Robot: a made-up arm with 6 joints. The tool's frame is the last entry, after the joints. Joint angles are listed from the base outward. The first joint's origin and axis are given. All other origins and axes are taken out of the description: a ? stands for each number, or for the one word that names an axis. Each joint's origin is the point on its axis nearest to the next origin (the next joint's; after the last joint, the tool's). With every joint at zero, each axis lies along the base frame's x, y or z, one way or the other. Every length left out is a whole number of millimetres.
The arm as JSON. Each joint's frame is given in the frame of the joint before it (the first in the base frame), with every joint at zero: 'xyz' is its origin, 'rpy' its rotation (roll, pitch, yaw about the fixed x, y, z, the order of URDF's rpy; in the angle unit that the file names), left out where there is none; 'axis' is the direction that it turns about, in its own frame. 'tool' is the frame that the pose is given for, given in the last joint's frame.
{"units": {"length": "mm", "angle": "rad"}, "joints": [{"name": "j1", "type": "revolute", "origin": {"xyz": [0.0, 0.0, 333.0]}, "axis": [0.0, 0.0, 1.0]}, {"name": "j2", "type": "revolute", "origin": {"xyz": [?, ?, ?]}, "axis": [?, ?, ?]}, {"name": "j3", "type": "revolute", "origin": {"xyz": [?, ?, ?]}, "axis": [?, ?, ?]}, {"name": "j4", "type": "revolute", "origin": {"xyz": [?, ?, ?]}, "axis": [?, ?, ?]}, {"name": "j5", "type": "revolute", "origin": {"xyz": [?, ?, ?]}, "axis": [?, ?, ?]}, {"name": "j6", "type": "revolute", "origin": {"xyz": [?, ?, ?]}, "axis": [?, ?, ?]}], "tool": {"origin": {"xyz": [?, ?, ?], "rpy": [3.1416, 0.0, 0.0]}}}
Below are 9 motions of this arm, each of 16 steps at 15 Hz.
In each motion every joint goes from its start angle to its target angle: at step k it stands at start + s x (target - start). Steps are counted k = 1, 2, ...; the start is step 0. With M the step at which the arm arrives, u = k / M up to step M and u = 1 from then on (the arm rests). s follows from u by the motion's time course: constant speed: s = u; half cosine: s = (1 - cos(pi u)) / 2; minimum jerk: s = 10 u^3 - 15 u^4 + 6 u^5.
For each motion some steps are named. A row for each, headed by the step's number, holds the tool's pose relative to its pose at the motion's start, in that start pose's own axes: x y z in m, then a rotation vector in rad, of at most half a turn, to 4 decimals.
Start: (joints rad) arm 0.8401 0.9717 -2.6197 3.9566 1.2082 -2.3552
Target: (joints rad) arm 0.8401 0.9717 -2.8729 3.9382 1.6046 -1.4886
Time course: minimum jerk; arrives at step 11
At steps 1, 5, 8, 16:
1: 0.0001 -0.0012 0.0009 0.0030 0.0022 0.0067
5: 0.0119 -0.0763 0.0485 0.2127 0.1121 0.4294
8: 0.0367 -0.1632 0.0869 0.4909 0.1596 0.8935
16: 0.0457 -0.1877 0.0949 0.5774 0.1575 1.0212

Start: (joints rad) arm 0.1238 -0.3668 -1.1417 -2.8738 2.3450 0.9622
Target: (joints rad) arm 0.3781 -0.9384 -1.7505 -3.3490 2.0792 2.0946
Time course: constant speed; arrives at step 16
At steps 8, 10, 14, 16:
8: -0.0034 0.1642 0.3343 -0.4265 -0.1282 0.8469
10: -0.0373 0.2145 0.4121 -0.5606 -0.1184 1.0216
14: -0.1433 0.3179 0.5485 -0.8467 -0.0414 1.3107
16: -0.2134 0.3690 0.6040 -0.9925 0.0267 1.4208

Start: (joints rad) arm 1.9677 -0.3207 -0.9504 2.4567 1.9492 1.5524
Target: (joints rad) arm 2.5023 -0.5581 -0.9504 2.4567 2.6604 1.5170
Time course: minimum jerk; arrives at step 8
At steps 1, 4, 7, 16:
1: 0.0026 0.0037 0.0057 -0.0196 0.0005 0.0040
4: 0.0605 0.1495 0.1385 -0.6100 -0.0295 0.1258
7: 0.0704 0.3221 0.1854 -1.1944 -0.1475 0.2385
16: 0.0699 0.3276 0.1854 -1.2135 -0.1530 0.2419

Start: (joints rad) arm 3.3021 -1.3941 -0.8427 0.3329 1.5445 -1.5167
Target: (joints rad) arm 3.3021 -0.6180 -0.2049 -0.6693 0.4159 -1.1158
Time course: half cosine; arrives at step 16
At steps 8, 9, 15, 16:
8: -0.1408 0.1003 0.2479 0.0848 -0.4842 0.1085
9: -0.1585 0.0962 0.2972 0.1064 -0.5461 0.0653
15: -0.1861 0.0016 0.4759 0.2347 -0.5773 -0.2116
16: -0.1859 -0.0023 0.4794 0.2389 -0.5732 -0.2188

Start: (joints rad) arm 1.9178 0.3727 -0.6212 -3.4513 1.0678 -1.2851
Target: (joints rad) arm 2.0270 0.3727 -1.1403 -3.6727 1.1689 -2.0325
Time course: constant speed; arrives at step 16
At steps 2, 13, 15, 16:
2: -0.0070 -0.0317 0.0306 0.0667 -0.0448 -0.1278
13: -0.0772 -0.2283 0.1559 0.5027 -0.1697 -0.8231
15: -0.0949 -0.2666 0.1699 0.5929 -0.1681 -0.9456
16: -0.1043 -0.2859 0.1759 0.6391 -0.1642 -1.0060

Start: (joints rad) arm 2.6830 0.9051 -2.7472 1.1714 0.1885 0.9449
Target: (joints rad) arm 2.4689 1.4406 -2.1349 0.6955 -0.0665 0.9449
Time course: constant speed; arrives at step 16
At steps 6, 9, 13, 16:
6: 0.2501 0.2364 0.0094 -0.2871 0.3344 -0.1196
9: 0.3653 0.3567 -0.0299 -0.4456 0.4715 -0.1775
13: 0.4975 0.5140 -0.1226 -0.6718 0.6178 -0.2458
16: 0.5750 0.6268 -0.2180 -0.8511 0.6974 -0.2860

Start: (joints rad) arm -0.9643 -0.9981 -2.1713 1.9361 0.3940 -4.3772
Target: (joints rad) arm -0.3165 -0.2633 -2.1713 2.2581 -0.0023 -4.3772
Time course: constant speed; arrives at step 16
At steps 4, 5, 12, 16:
4: 0.1191 -0.1796 -0.0017 0.1789 0.0234 0.2865
5: 0.1576 -0.2160 -0.0043 0.2229 0.0353 0.3570
12: 0.4883 -0.3502 -0.0416 0.5172 0.1945 0.8280
16: 0.6918 -0.3237 -0.0763 0.6688 0.3495 1.0693

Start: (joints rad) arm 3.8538 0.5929 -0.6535 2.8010 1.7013 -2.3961
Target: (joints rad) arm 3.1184 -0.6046 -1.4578 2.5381 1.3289 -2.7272
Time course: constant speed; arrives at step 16
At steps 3, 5, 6, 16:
3: 0.2097 -0.0294 0.0911 0.1233 0.2483 -0.2344
5: 0.3644 -0.0740 0.1135 0.1876 0.4055 -0.4200
6: 0.4418 -0.1050 0.1126 0.2142 0.4811 -0.5207
16: 0.8748 -0.7221 -0.2003 0.3075 1.0995 -1.7448

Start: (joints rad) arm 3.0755 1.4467 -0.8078 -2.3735 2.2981 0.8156
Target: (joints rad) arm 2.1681 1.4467 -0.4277 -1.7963 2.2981 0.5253
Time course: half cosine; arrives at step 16
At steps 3, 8, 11, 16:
3: -0.0247 -0.0392 -0.0082 0.1013 -0.0248 -0.0897
8: -0.1556 -0.1816 -0.1033 0.6080 -0.0682 -0.5257
11: -0.2421 -0.2199 -0.1971 0.9472 -0.0178 -0.8028
16: -0.3060 -0.2168 -0.2747 1.2137 0.0733 -1.0100

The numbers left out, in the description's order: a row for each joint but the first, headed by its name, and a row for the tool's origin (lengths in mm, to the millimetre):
j2: xyz 0.0 0.0 0.0, axis 0.0 1.0 0.0
j3: xyz 83.0 0.0 440.0, axis 0.0 1.0 0.0
j4: xyz 101.0 0.0 -448.0, axis 0.0 0.0 -1.0
j5: xyz 0.0 0.0 0.0, axis 0.0 1.0 0.0
j6: xyz 118.0 0.0 -150.0, axis 0.0 0.0 -1.0
tool: xyz 0.0 0.0 0.0

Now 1 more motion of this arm.
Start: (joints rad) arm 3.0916 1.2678 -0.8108 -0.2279 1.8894 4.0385
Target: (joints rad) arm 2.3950 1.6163 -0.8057 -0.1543 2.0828 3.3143
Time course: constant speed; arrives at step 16
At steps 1, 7, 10, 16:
1: -0.0077 0.0040 0.0076 0.0009 0.0445 -0.0819
7: -0.0386 0.0359 0.0526 -0.0206 0.2941 -0.5913
10: -0.0445 0.0550 0.0730 -0.0466 0.4081 -0.8551
16: -0.0385 0.0944 0.1060 -0.1226 0.6161 -1.3950

